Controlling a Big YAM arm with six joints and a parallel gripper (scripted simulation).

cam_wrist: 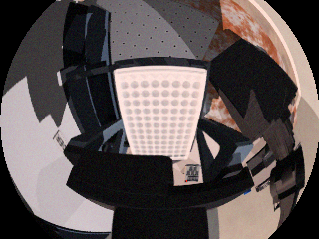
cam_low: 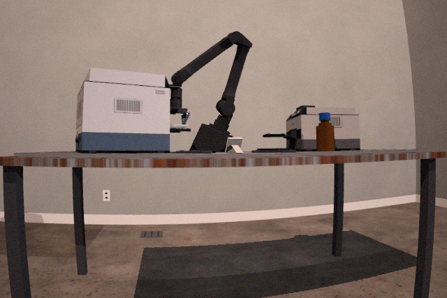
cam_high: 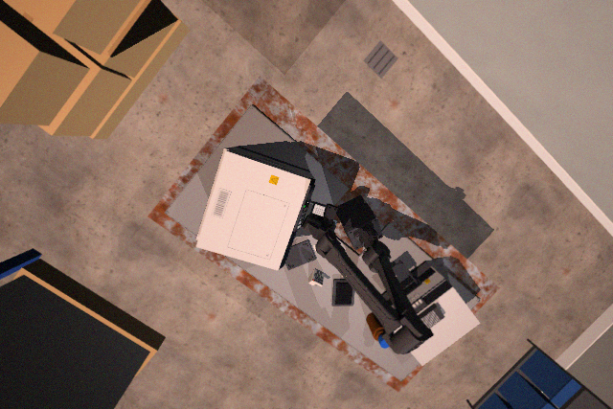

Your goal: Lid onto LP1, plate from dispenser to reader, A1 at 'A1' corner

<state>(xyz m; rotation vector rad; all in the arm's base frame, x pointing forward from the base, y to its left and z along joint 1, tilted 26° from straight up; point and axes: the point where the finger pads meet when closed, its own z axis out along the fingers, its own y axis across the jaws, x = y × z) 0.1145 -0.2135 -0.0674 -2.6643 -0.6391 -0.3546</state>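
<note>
Right now my hand is right at the white well plate. From my hand the other things lie so: brown capped bottle: 72 cm to the left, 18 cm ahead, 2 cm below; then plate lid: 46 cm to the left, 20 cm ahead, 12 cm below.
</note>
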